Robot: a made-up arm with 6 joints. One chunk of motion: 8 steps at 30 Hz.
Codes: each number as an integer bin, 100 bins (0 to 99) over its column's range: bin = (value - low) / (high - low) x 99, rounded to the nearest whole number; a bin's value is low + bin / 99 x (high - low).
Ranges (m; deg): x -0.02..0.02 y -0.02..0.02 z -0.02..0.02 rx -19..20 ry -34..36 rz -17..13
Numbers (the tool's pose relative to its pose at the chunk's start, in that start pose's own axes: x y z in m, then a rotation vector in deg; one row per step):
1: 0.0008 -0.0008 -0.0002 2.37 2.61 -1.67
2: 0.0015 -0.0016 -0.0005 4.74 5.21 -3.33
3: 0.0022 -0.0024 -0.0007 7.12 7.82 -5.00
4: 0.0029 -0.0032 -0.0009 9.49 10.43 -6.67
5: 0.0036 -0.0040 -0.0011 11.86 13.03 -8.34
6: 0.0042 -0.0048 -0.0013 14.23 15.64 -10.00
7: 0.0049 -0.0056 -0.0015 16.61 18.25 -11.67
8: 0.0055 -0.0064 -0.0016 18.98 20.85 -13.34
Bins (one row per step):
1: 51 48 49 54 52 51
2: 53 46 48 60 55 45
3: 55 44 48 66 59 40
4: 57 42 47 72 63 34
5: 58 40 47 78 67 29
6: 60 38 46 84 70 23
7: 62 36 46 90 74 18
8: 63 34 46 96 78 12

